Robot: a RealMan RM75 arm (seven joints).
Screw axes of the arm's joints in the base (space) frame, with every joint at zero. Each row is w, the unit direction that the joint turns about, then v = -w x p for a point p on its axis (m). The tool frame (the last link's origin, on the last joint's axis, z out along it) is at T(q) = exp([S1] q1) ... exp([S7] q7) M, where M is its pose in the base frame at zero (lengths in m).
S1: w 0 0 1 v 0 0 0
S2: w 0 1 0 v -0.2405 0 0
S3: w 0 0 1 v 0 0 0
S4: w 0 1 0 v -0.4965 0 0
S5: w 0 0 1 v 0 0 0
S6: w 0 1 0 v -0.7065 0 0
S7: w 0 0 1 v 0 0 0
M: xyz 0 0 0.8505 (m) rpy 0 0 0 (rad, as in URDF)
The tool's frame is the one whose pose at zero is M.
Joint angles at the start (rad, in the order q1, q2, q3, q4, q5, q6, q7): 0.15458 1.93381 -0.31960 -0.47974 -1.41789 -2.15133 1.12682
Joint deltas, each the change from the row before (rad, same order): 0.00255 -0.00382 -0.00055 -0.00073 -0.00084 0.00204 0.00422; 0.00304 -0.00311 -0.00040 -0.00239 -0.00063 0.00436 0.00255; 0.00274 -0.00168 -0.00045 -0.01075 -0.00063 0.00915 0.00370; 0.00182 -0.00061 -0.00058 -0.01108 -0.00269 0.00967 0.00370; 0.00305 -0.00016 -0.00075 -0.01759 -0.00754 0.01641 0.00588; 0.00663 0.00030 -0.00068 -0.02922 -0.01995 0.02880 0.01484; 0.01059 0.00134 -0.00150 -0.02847 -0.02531 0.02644 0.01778; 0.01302 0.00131 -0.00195 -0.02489 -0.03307 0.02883 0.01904; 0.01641 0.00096 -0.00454 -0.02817 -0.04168 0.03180 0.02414
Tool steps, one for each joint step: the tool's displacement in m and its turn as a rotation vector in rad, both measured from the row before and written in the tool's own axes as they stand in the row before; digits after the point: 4 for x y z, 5 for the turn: -0.0009 -0.0014 0.0005 -0.00201 0.00347 0.00110; -0.0008 -0.0017 0.0008 -0.00063 0.00426 -0.00173; -0.0011 -0.0024 0.0011 0.00118 0.00898 -0.00643; -0.0006 -0.0020 0.0009 0.00178 0.01058 -0.00466; -0.0004 -0.0031 0.0016 0.00297 0.01896 -0.00543; 0.0003 -0.0051 0.0032 0.00376 0.03637 -0.00120; 0.0008 -0.0047 0.0047 -0.00256 0.03722 0.00393; 0.0020 -0.0048 0.0055 -0.00281 0.04226 0.00985; 0.0023 -0.0053 0.0069 -0.00632 0.05197 0.01327
